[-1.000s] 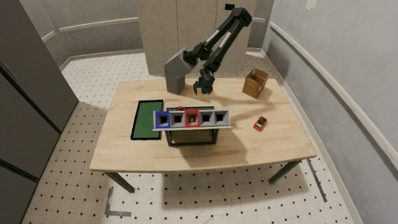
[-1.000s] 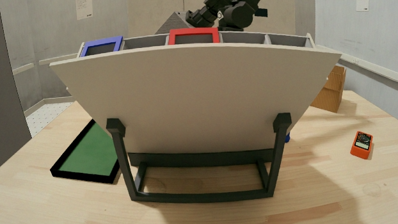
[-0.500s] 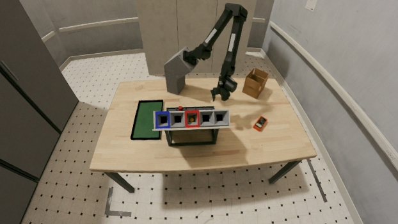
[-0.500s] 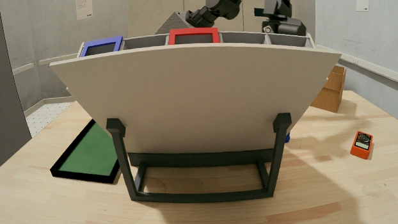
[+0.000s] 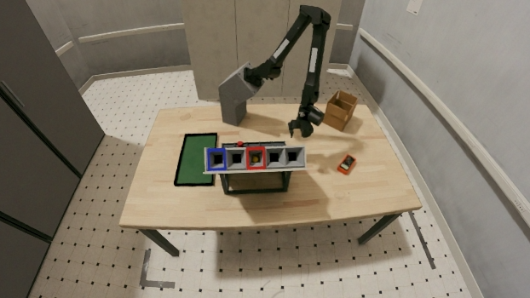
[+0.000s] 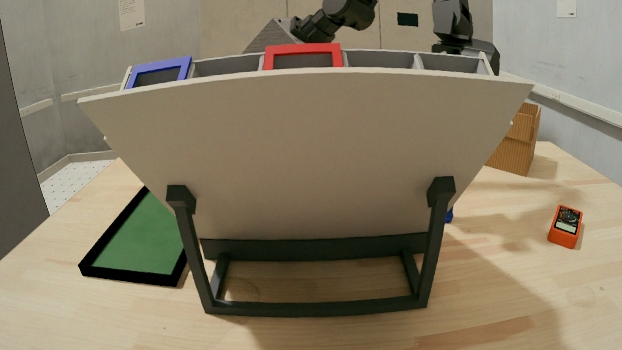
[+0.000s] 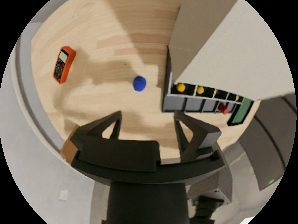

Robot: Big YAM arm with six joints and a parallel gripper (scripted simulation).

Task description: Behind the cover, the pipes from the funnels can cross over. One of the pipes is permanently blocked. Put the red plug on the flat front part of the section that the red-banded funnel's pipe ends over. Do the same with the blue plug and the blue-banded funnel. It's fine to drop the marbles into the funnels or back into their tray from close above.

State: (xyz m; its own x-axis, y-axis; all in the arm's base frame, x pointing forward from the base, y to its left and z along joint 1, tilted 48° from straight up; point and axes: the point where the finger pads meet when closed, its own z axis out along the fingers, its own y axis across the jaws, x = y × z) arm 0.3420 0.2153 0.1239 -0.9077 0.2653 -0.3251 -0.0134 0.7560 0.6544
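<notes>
The blue plug is 130 mm below my hand, 20 mm to the left of it and 10 mm ahead of it. From my hand the other things lie so: red plug (320 mm to the right, 120 mm below, 60 mm behind); pale cover (240 mm to the right, 130 mm ahead, 60 mm above); orange device (290 mm to the left, 130 mm below, 110 mm ahead).
</notes>
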